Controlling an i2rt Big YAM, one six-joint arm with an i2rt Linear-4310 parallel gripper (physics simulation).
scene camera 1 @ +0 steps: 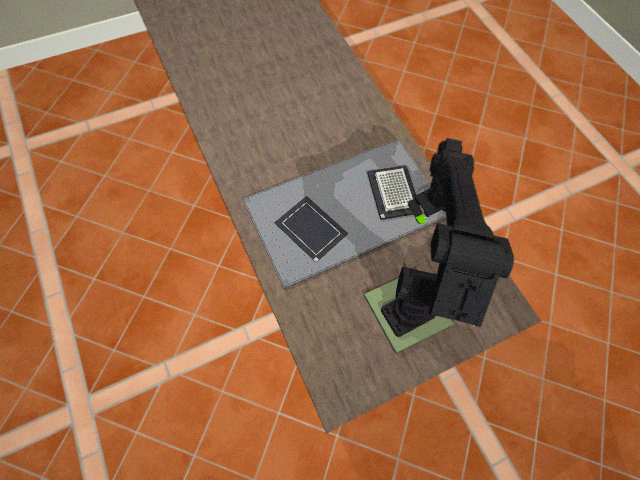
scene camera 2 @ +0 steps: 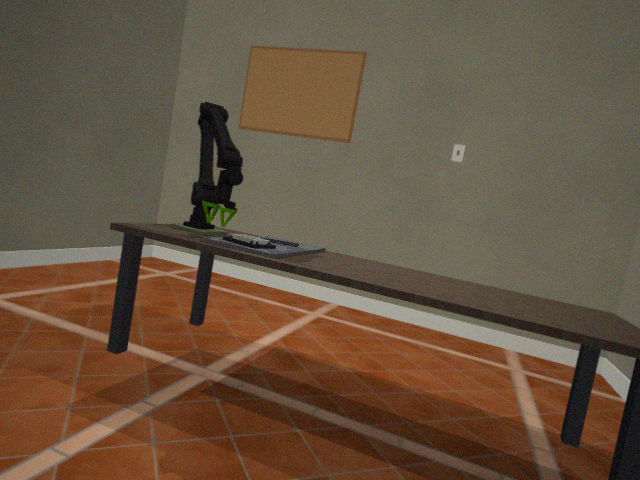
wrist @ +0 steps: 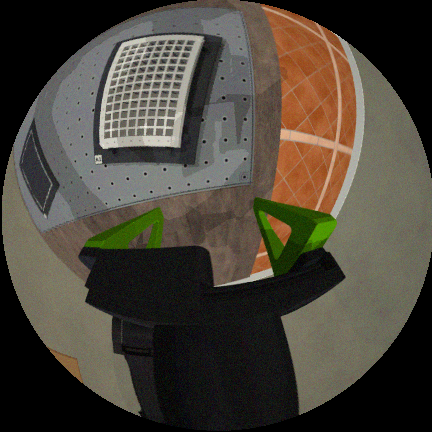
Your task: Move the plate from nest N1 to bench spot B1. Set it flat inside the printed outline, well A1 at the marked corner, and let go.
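Places are measured from the arm's base along level axes (x ahead, y left, z up), in metres.
Pixels of known places: gripper, between the fingertips: [scene camera 1: 433, 214] [scene camera 2: 215, 225] [wrist: 207, 206]; arm's base, origin of its link: [scene camera 1: 407, 313] [scene camera 2: 199, 227].
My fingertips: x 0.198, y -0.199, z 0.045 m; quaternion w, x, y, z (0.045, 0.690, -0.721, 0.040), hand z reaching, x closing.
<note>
Ahead of a thing's pixels: the offset from my fingertips to its top centre. "spot": to the spot under its first point. Level surfaces: height alone.
The plate {0.130 m ahead, 0.038 m left, 0.022 m down} [scene camera 1: 395, 188] [scene camera 2: 250, 239] [wrist: 145, 90], off-white with a grid of wells, lies flat in the dark nest N1 {0.129 m ahead, 0.038 m left, 0.027 m down} [scene camera 1: 377, 193] [wrist: 200, 90]. The nest's white A1 label {spot: 0.072 m ahead, 0.112 m left, 0.036 m down} [wrist: 98, 159] is at its near left corner in the wrist view. Bench spot B1 {spot: 0.134 m ahead, 0.308 m left, 0.047 m down} [scene camera 1: 311, 228] [wrist: 36, 167] is a dark pad with a thin white outline and a small white corner mark {0.043 m ahead, 0.341 m left, 0.046 m down} [scene camera 1: 315, 259]; no plate is on it. My gripper [scene camera 2: 216, 224] [wrist: 207, 206] is open and empty, above the table and short of the plate. In scene camera 1, one green fingertip [scene camera 1: 421, 219] shows beside the nest's near right corner; the other is hidden.
Nest and spot share a grey perforated board [scene camera 1: 268, 248] [wrist: 145, 185] on the long brown table {0.061 m down} [scene camera 1: 248, 103] [scene camera 2: 439, 294]. The arm stands on a green base mat [scene camera 1: 405, 343] at the table's end. The nest is near the table's long edge. A cork board [scene camera 2: 302, 93] hangs on the wall.
</note>
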